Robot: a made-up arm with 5 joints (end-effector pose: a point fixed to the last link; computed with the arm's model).
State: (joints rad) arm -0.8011 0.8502 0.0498 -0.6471 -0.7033
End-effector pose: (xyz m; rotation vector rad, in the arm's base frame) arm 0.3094 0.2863 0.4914 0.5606 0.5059 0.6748
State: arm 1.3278 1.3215 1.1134 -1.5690 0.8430
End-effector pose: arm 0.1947 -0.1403 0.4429 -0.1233 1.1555 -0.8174
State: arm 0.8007 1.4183 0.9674 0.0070 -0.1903
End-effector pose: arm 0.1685 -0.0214 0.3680 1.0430 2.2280 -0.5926
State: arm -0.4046 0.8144 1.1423 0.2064 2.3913
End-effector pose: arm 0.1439 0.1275 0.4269 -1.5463 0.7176 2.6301
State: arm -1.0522 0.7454 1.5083 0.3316 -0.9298
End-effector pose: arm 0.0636 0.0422 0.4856 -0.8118 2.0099 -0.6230
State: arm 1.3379 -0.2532 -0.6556 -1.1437 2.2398
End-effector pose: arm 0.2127 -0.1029 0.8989 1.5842 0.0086 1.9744
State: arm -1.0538 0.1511 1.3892 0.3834 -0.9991
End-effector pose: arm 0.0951 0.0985 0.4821 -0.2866 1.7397 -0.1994
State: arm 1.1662 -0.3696 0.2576 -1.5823 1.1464
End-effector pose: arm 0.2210 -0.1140 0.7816 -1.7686 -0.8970 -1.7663
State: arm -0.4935 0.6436 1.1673 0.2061 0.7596
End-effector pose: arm 0.1815 0.1241 0.4273 -0.9688 1.8024 1.0736
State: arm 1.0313 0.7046 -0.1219 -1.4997 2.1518
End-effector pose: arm 0.3502 -0.2522 0.6076 -2.2347 0.5833 -1.5523
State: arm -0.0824 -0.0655 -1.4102 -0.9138 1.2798
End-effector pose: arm 0.1234 0.0815 0.9097 -0.4958 -1.9858 -1.4286
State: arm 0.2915 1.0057 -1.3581 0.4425 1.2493
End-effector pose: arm 0.5458 -0.0566 0.6947 -1.2260 0.2590 -0.1961
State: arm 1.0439 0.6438 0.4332 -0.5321 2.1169
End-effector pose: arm 0.3329 -0.2316 0.4956 -1.5827 1.2742 -0.0767
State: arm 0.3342 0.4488 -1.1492 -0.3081 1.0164
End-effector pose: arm 0.3975 -0.0322 0.8651 -1.0858 -0.7648 -0.7951
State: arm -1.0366 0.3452 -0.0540 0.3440 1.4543
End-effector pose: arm 0.2064 0.3695 0.6327 -1.5966 -0.2649 1.2788
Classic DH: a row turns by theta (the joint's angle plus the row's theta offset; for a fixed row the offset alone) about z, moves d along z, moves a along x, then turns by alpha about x. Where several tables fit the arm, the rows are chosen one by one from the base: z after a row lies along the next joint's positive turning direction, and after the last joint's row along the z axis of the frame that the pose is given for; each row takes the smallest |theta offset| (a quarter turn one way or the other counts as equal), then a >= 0, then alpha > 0; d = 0 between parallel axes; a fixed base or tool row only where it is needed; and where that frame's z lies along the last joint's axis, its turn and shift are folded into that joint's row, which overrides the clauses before.
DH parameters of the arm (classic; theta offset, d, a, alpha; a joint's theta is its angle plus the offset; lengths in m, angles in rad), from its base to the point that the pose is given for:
base (fixed): -0.0689 0 0.0872 3.1416
joint 1: -0.0689 -0.553 0.052 1.5708
joint 2: -1.3436 0 0.1776 0
joint 3: 1.4505 0 0.178 0
joint 4: 1.4639 0.072 -0.019 -1.5708
joint 5: 1.5708 -0.058 0.021 -1.5708
tool (fixed): 1.5708 0.019 0 0

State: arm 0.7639 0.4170 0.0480 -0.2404 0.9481
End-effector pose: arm 0.4101 -0.2114 0.6317 -0.8114 0.5531 -0.5964
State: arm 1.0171 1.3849 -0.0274 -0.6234 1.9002
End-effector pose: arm 0.3341 -0.2216 0.3541 -1.2932 1.2712 -0.0215
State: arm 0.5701 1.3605 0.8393 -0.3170 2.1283
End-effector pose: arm 0.2397 0.0140 0.3546 -0.9389 1.2755 1.4635
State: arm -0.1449 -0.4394 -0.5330 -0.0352 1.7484
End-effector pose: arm 0.2022 0.1062 0.9306 -1.5091 -0.8333 -0.7659
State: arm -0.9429 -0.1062 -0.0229 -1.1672 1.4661
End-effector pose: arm 0.1484 0.2296 0.8004 -0.6021 -1.4238 -0.2015
